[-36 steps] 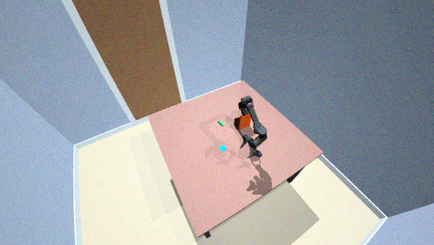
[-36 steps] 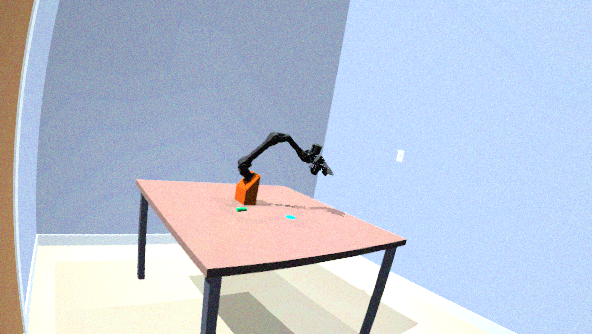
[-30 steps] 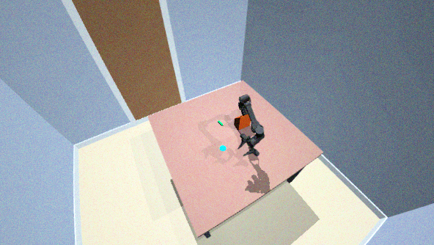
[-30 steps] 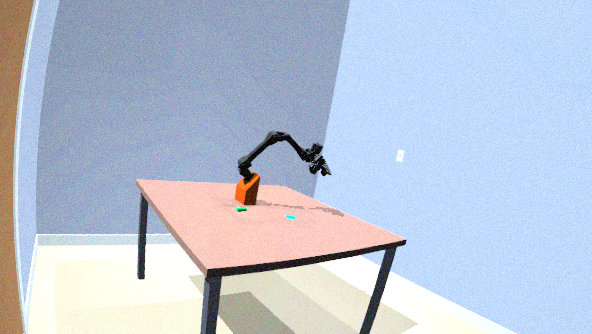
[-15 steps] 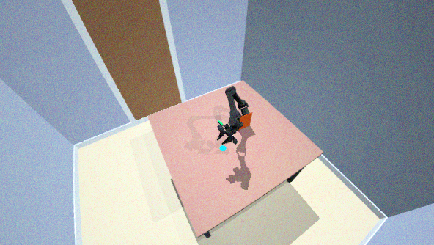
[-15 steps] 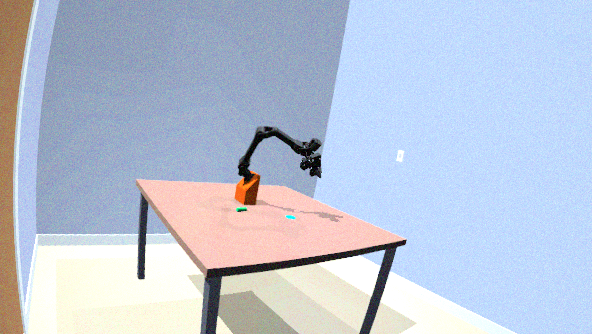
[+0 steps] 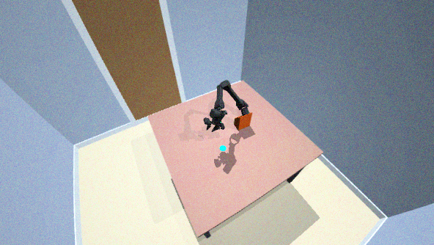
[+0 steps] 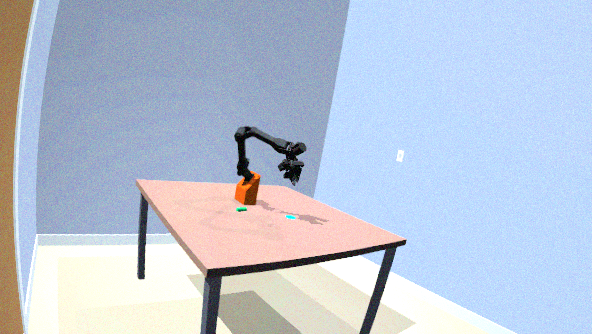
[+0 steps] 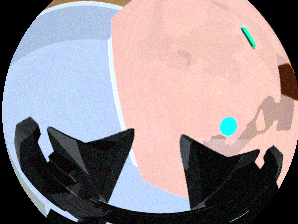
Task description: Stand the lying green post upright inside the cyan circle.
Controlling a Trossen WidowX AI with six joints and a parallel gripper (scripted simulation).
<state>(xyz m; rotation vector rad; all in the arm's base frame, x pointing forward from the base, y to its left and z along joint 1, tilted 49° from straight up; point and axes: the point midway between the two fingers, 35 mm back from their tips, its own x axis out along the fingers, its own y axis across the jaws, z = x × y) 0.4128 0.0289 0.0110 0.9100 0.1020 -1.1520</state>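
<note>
The green post lies 230 mm behind my gripper tip, 220 mm below it and 170 mm to the right of it. Also, from my gripper tip: cyan circle: 230 mm below, 90 mm to the left, 80 mm behind.
</note>
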